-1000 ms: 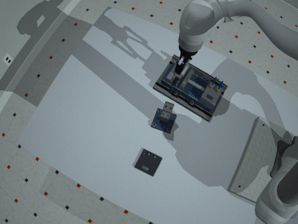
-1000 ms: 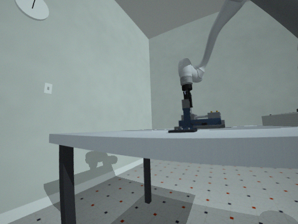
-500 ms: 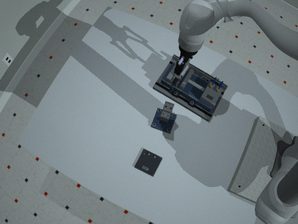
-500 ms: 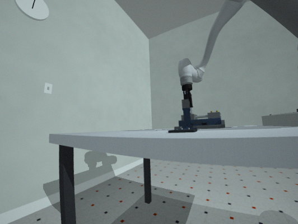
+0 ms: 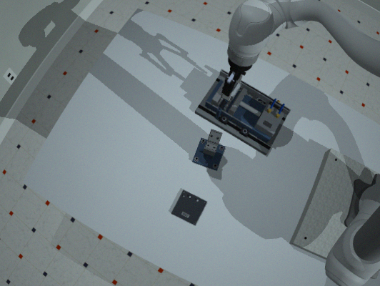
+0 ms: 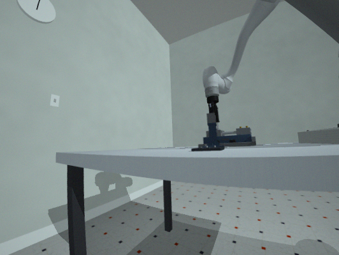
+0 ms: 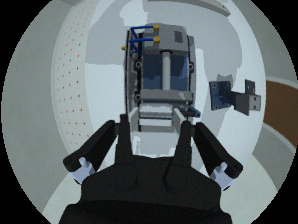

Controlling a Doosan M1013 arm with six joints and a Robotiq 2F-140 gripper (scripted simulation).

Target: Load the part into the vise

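Right now my hand is 2 cm above the part. Also, from my hand: vise: 8 cm below, 7 cm behind, 3 cm to the left; then air cylinder: 16 cm behind, 5 cm to the left, 4 cm below.
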